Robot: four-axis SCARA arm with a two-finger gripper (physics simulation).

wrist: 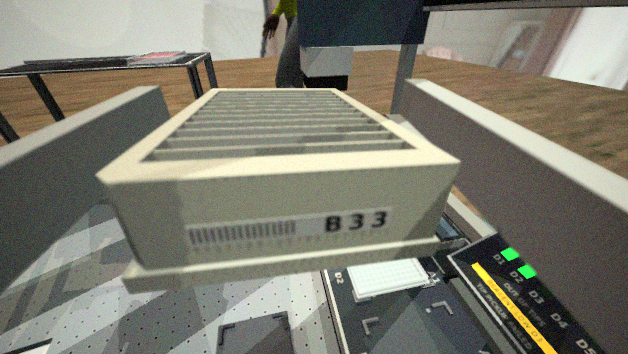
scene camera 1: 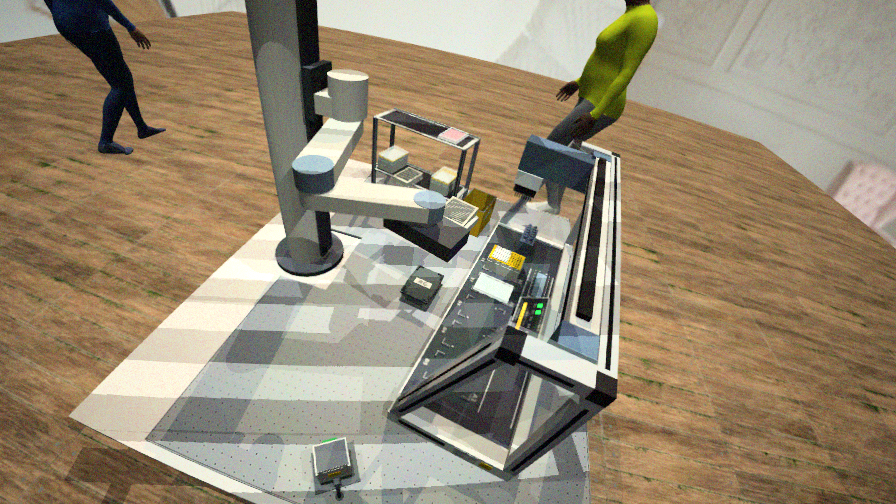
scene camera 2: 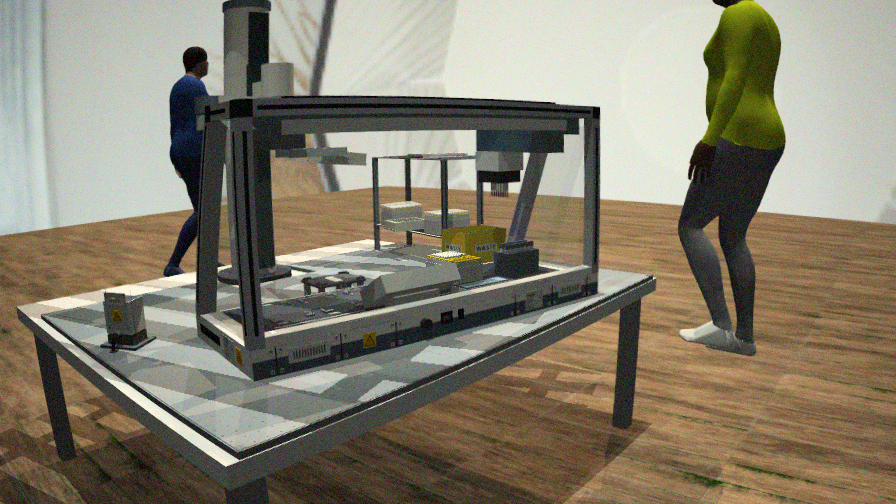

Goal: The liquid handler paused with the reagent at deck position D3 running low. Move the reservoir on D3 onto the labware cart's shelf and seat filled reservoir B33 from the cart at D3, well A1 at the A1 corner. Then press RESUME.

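Frame: origin at the arm's base, x down, y back, z left, level; metres.
Seen in the pictures: gripper, fingertip midpoint: (wrist: 286, 105) (scene camera 1: 458, 210); arm's base, link origin: (scene camera 1: 310, 253).
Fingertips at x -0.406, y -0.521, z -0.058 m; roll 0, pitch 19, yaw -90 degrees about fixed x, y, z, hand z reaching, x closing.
Pixels of each thing's top centre, then the offset from my fingertips to it. "*": a spot on its surface instead.
- cream reservoir B33, top centre: (wrist: 277, 91) (scene camera 2: 336, 148) (scene camera 1: 457, 208) dz -0.001, dx -0.006, dy +0.004 m
- Slot D3, surface spot: (wrist: 405, 325) * dz -0.004, dx +0.342, dy -0.153 m
- white plate, top centre: (wrist: 384, 264) (scene camera 1: 494, 286) dz +0.087, dx +0.328, dy -0.178 m
- slatted reservoir, top centre: (scene camera 2: 405, 220) (scene camera 1: 408, 174) dz +0.562, dx +0.262, dy +0.307 m
- cart, surface spot: (scene camera 1: 374, 150) * dz +0.588, dx +0.200, dy +0.487 m
- status panel, surface spot: (wrist: 537, 300) (scene camera 1: 529, 319) * dz -0.065, dx +0.271, dy -0.297 m
- yellow tip rack, top centre: (scene camera 2: 453, 255) (scene camera 1: 507, 256) dz +0.209, dx +0.278, dy -0.202 m
- gantry head, surface spot: (wrist: 360, 22) * dz +0.361, dx -0.025, dy -0.254 m
My gripper (scene camera 1: 459, 211) (wrist: 286, 105) is shut on the cream reservoir B33 (scene camera 1: 462, 208) (wrist: 275, 200), holding it upright and level in the air. The label B33 faces the wrist camera. The reservoir hangs beside the deck, between the cart and the dark stand in scene camera 1. Slot D3 (wrist: 405, 325) shows bare corner brackets, next to the white plate (scene camera 1: 493, 287) (wrist: 387, 277) at D2. Another slatted reservoir (scene camera 1: 408, 175) (scene camera 2: 402, 223) lies on the lower shelf of the cart (scene camera 1: 374, 150) (scene camera 2: 376, 200). A yellow line on the status panel (scene camera 1: 531, 315) (wrist: 537, 300) reads REAGENT LOW D3. The RESUME button cannot be made out.
Two tip boxes (scene camera 1: 392, 159) (scene camera 1: 443, 180) flank the shelf reservoir. The yellow waste box (scene camera 1: 482, 213) (scene camera 2: 476, 243), yellow tip rack (scene camera 1: 506, 257) and dark blue rack (scene camera 1: 529, 233) (scene camera 2: 516, 260) stand nearby. The gantry head (scene camera 1: 554, 162) (wrist: 360, 22) overhangs the deck. A dark stand (scene camera 1: 422, 285) (scene camera 2: 332, 280) sits beside it.
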